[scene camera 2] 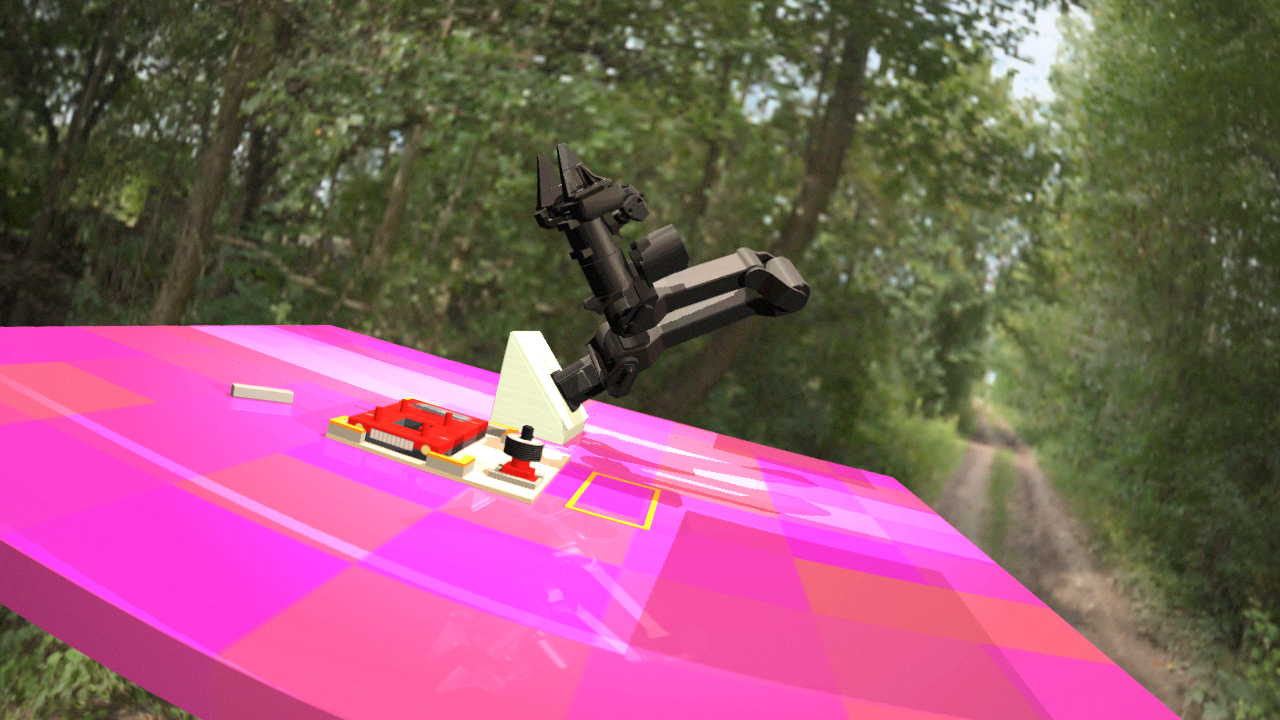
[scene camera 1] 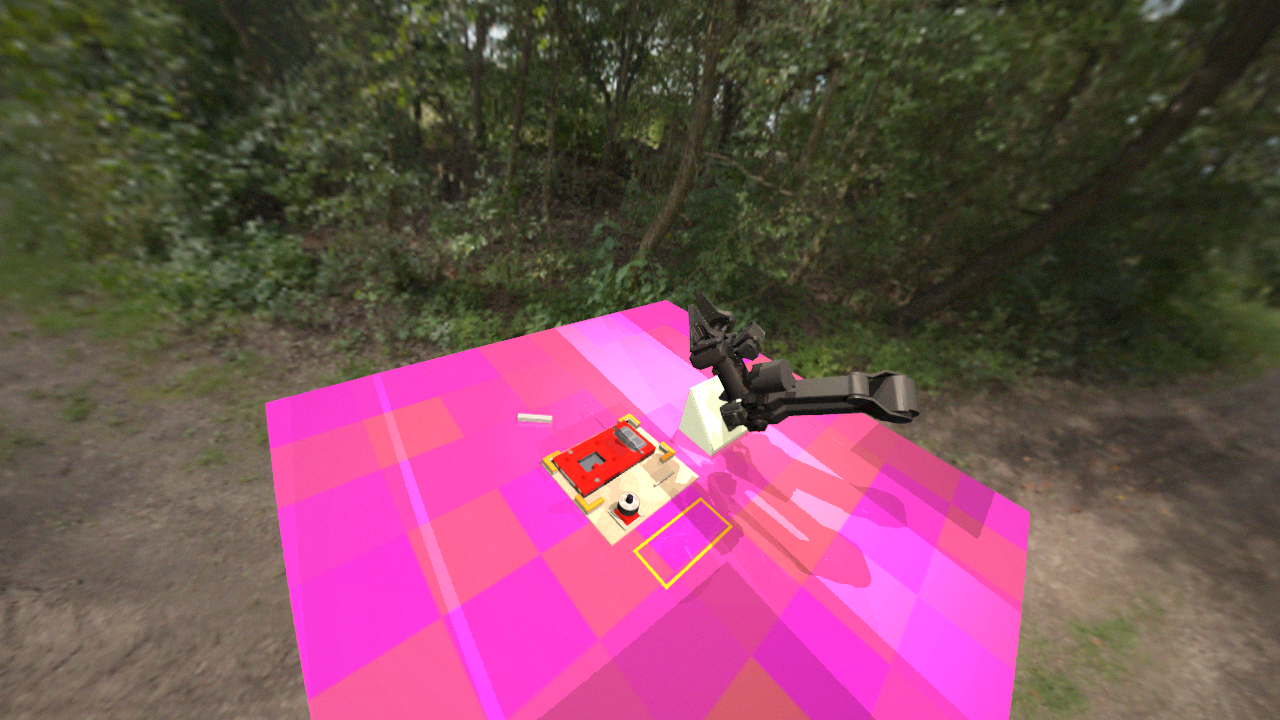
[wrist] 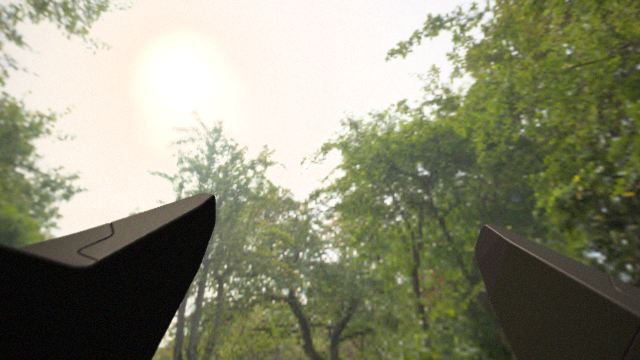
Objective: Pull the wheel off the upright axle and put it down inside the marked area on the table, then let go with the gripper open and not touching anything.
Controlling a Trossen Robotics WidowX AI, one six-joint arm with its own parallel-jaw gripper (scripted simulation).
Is my gripper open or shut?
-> Open.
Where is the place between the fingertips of my gripper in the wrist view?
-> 348, 223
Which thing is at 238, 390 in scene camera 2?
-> A white bar.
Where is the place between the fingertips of my gripper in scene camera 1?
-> At 694, 297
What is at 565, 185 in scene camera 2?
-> My gripper.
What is my gripper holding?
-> Nothing.
